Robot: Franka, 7 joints.
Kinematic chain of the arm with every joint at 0, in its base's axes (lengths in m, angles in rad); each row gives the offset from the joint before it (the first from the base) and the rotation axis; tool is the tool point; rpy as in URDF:
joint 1: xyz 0 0 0.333 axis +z
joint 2: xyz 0 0 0 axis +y
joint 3: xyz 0 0 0.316 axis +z
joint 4: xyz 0.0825 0 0 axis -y
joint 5: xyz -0.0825 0 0.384 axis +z
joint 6: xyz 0 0 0 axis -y
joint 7: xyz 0.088 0 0 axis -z
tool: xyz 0 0 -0.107 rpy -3.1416 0 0
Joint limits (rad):
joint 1: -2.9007..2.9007
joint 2: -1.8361..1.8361
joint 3: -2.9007..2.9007
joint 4: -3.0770..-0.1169
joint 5: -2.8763..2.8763
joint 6: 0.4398..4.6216
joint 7: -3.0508..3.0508
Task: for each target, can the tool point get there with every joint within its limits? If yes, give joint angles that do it. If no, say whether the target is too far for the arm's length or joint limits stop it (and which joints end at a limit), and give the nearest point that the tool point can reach.
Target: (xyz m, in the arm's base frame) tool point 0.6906 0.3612 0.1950
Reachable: yes | joints 0.7876 1.4944 -0.4738 -0.7015 1.2931 3.5758 -1.6064
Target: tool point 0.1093 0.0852 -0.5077
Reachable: no: joint limits stop it (at a limit: joint 2) | nearest point 0.1360 0.1060 -0.3491 | short by 0.162 m
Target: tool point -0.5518 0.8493 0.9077
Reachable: no: too far | nearest point -0.4065 0.6257 0.7564 | short by 0.307 m
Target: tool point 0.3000 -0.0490 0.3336
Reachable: yes | joints -0.0755 -0.4202 -0.1363 -2.6887 0.1169 1.6496 -2.2937
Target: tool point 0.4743 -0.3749 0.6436
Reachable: yes | joints 0.9201 -0.0150 -1.6443 -1.7114 -1.9398 2.7522 -0.5463
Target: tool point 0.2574 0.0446 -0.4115
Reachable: no: joint limits stop it (at a limit: joint 2) | nearest point 0.2593 0.0449 -0.3604 | short by 0.051 m
